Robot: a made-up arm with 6 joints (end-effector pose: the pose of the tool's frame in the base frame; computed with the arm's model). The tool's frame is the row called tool.
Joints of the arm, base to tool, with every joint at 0 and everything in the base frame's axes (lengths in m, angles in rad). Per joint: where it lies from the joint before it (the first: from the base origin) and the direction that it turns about. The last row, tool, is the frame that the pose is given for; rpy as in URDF.
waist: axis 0 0 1 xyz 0 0 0.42
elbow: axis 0 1 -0.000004 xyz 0 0 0
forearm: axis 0 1 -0.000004 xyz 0.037 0 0.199
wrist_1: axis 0 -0.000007 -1 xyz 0.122 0 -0.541
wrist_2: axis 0 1 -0.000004 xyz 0 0 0
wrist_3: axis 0 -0.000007 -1 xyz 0.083 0 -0.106
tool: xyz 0 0 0 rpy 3.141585 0 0
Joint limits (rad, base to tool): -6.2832..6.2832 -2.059..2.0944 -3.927..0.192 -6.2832..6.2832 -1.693..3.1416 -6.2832..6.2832
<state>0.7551 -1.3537 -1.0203 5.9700 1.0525 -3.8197</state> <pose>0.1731 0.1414 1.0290 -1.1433 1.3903 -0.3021</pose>
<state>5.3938 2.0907 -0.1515 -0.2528 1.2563 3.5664</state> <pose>-0.3121 0.3550 0.4781 0.2241 -0.1043 -0.5469</pose>
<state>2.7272 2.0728 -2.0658 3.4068 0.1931 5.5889</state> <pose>-0.2033 0.0719 -0.3696 -3.0143 -0.0224 0.2160</pose>
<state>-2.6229 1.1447 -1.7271 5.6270 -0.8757 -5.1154</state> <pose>-0.5562 -0.4120 0.1390 0.1962 -1.9644 1.2800</pose>
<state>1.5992 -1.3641 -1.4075 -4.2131 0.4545 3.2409</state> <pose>0.0259 -0.0444 1.1635 0.4329 -0.3257 -2.3956</pose>
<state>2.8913 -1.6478 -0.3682 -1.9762 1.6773 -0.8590</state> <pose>-0.2447 0.1709 0.8560 0.1414 1.5211 1.9009</pose>
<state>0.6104 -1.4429 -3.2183 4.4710 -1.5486 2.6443</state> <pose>-0.5987 -0.2910 0.4095 0.9480 -1.5983 -2.3645</pose>
